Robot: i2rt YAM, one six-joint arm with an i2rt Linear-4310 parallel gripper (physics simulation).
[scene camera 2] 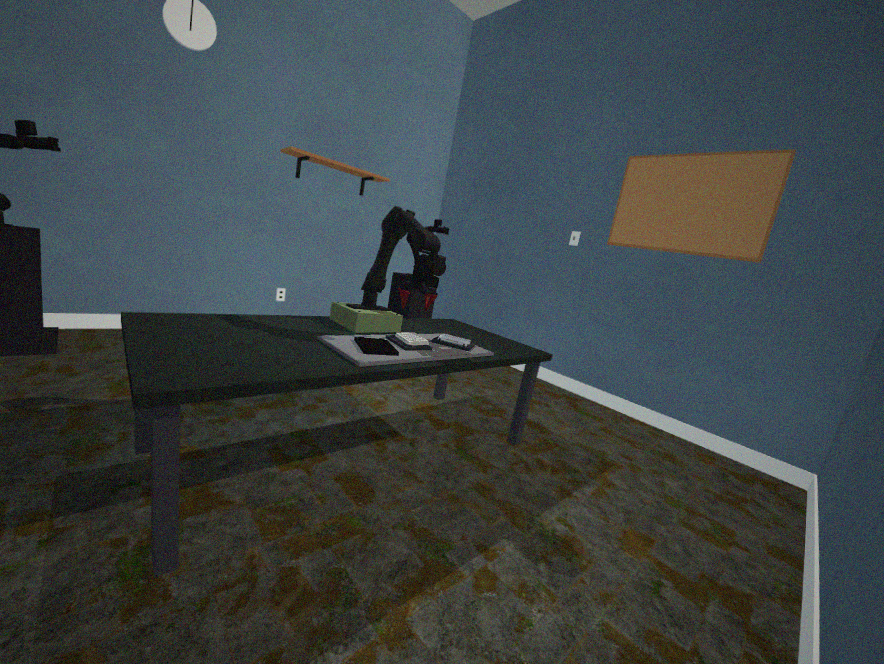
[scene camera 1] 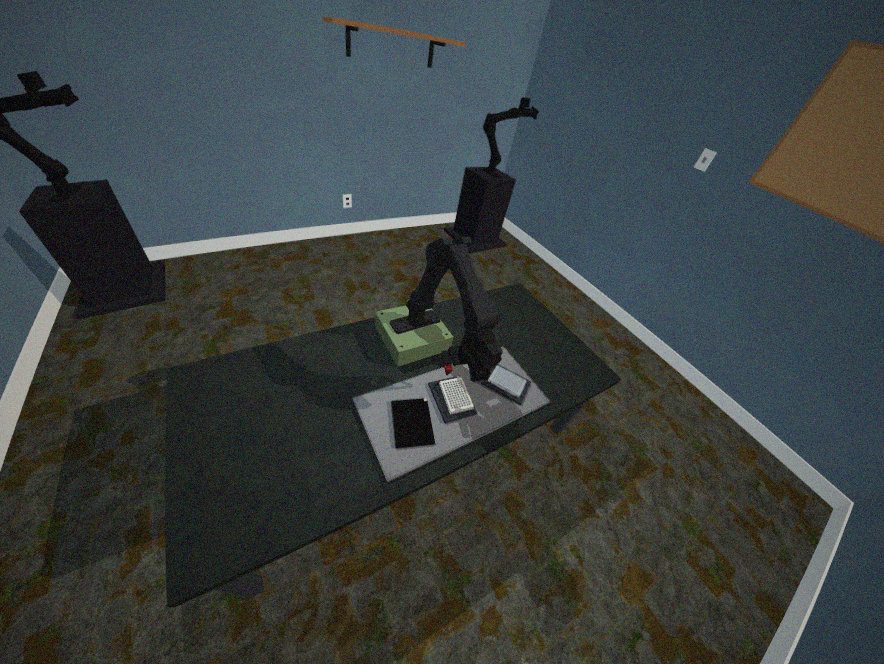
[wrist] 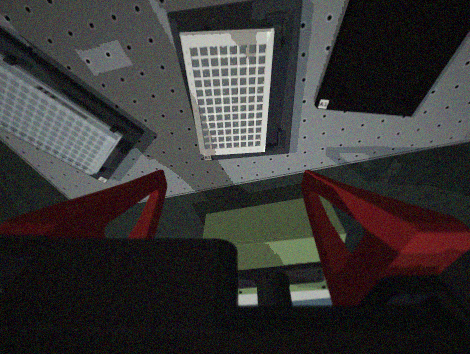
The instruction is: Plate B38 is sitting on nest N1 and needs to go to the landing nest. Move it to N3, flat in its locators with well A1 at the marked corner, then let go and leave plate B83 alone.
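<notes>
A white well plate (scene camera 1: 455, 395) (scene camera 2: 411, 338) (wrist: 227, 95) sits on a dark nest (wrist: 284, 85) in the middle of the board. A clear, pale plate (scene camera 1: 508, 380) (scene camera 2: 454, 340) (wrist: 55, 115) sits on another nest, at the left in the wrist view. A bare black nest (scene camera 1: 412, 423) (scene camera 2: 375, 345) (wrist: 390, 55) with an A1 tag lies at the right in the wrist view. Plate and nest names cannot be read. My gripper (scene camera 2: 418, 305) (wrist: 234, 177) is open and empty, raised above the board; in the wrist view its red fingertips show nearer the arm base than the white plate.
The grey perforated board (scene camera 1: 378, 453) (wrist: 170, 115) lies on the dark table (scene camera 1: 235, 464) (scene camera 2: 214, 357). The green arm base (scene camera 1: 418, 346) (scene camera 2: 364, 319) (wrist: 270, 225) stands behind the board. Two other arms stand on dark pedestals (scene camera 1: 92, 250) (scene camera 1: 483, 207) off the table.
</notes>
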